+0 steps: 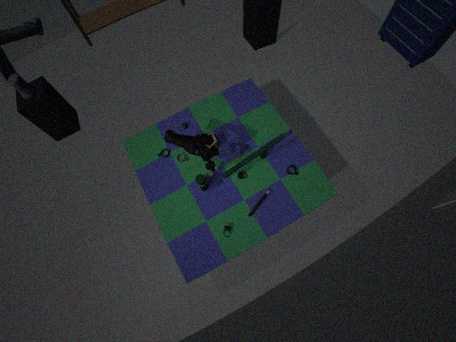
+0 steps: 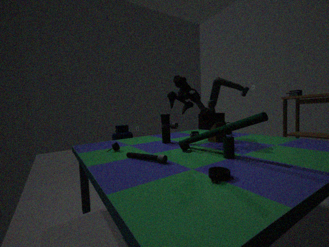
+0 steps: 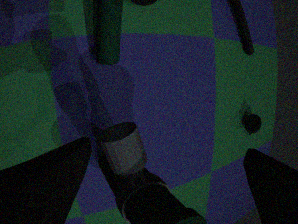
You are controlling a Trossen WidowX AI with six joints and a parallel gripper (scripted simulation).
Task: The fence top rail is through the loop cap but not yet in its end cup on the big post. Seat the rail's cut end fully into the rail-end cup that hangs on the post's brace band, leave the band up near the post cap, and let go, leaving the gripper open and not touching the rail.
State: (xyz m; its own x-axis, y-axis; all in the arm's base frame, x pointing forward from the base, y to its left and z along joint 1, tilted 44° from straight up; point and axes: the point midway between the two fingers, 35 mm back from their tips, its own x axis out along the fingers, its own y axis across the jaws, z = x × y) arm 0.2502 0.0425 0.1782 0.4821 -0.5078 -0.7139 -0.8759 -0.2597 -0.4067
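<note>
Right now the rail-end cup is 10 mm ahead of my gripper tip, 50 mm to the right of it and 100 mm below it. From my gripper tip the other things lie so: round band 220 mm ahead, 550 mm to the left, 210 mm below; short line post 10 mm ahead, 410 mm to the left, 120 mm below.
</note>
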